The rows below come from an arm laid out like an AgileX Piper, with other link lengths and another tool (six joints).
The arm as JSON. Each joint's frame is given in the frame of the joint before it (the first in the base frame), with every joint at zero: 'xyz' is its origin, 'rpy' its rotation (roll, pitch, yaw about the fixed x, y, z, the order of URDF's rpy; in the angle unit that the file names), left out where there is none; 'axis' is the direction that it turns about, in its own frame. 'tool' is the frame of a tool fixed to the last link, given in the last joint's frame.
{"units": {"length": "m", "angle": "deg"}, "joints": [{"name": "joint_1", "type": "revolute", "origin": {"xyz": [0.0, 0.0, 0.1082]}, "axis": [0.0, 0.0, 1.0]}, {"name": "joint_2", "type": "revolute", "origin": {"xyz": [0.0, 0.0, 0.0]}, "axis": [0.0, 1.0, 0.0]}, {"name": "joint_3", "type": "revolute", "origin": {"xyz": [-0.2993, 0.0, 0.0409]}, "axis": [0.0, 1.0, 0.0]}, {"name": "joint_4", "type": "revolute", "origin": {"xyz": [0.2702, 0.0, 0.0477]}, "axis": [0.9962, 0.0, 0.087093]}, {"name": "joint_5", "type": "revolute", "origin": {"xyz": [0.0, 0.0, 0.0]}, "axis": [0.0, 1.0, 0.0]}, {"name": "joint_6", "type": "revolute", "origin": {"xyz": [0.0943, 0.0, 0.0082]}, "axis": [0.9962, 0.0, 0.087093]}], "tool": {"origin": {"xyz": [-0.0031, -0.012, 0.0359], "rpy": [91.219, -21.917, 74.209]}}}
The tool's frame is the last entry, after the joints.
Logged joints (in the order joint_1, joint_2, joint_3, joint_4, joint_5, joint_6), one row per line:
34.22, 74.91, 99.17, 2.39, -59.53, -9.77
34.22, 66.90, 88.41, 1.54, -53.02, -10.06
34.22, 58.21, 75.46, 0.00, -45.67, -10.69
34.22, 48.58, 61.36, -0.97, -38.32, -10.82
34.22, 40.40, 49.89, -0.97, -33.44, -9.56
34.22, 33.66, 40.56, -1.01, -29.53, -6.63
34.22, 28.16, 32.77, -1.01, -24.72, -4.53
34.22, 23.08, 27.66, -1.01, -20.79, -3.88
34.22, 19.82, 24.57, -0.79, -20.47, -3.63
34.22, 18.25, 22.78, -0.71, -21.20, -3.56
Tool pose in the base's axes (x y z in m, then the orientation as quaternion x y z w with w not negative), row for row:
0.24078, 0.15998, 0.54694, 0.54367, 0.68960, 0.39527, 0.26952
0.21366, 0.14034, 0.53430, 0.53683, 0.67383, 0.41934, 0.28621
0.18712, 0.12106, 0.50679, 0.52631, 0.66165, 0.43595, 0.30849
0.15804, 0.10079, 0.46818, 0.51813, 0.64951, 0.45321, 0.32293
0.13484, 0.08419, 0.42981, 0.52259, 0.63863, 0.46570, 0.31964
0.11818, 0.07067, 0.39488, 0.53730, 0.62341, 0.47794, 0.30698
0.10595, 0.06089, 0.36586, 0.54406, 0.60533, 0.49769, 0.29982
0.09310, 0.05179, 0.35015, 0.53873, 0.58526, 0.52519, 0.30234
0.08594, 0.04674, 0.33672, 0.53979, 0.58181, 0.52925, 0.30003
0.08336, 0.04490, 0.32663, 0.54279, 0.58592, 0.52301, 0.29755
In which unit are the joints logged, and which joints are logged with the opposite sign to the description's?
The joints are logged in degrees. Opposite sign: joint_3, joint_5.
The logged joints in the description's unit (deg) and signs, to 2 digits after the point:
34.22, 74.91, -99.17, 2.39, 59.53, -9.77
34.22, 66.90, -88.41, 1.54, 53.02, -10.06
34.22, 58.21, -75.46, 0.00, 45.67, -10.69
34.22, 48.58, -61.36, -0.97, 38.32, -10.82
34.22, 40.40, -49.89, -0.97, 33.44, -9.56
34.22, 33.66, -40.56, -1.01, 29.53, -6.63
34.22, 28.16, -32.77, -1.01, 24.72, -4.53
34.22, 23.08, -27.66, -1.01, 20.79, -3.88
34.22, 19.82, -24.57, -0.79, 20.47, -3.63
34.22, 18.25, -22.78, -0.71, 21.20, -3.56

